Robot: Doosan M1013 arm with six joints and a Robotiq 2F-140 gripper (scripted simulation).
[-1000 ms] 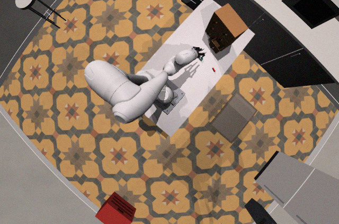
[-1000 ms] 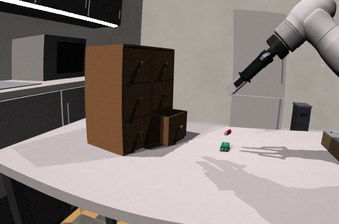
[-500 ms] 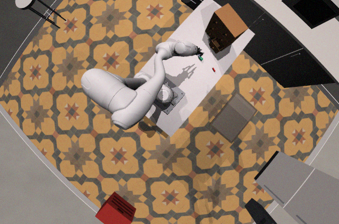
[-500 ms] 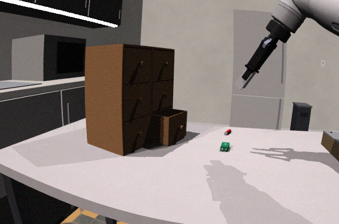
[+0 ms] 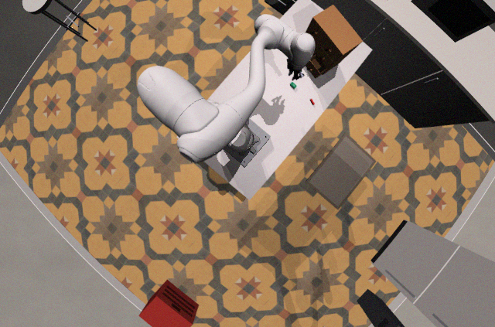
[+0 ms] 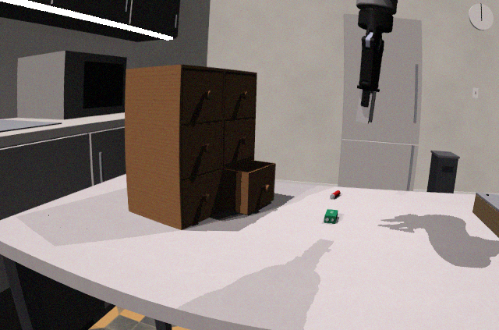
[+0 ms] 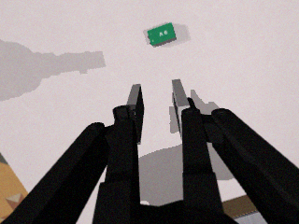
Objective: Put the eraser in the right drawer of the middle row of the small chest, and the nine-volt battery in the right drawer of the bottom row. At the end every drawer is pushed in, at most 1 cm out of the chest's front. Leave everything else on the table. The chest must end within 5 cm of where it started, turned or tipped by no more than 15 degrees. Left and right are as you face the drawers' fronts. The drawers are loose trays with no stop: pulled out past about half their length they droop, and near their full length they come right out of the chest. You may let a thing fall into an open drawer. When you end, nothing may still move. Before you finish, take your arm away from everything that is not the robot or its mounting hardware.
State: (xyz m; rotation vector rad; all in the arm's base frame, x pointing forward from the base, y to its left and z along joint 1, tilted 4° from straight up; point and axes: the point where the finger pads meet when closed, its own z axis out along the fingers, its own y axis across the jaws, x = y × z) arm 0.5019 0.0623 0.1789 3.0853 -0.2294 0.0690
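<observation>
Now: the green nine-volt battery 60 mm ahead of my hand, 20 mm to the right of it and 250 mm below it. From my hand the other things lie so: red cylinder (80 mm ahead, 210 mm to the right, 260 mm below); then white eraser (400 mm ahead, 40 mm to the right, 140 mm below).
</observation>
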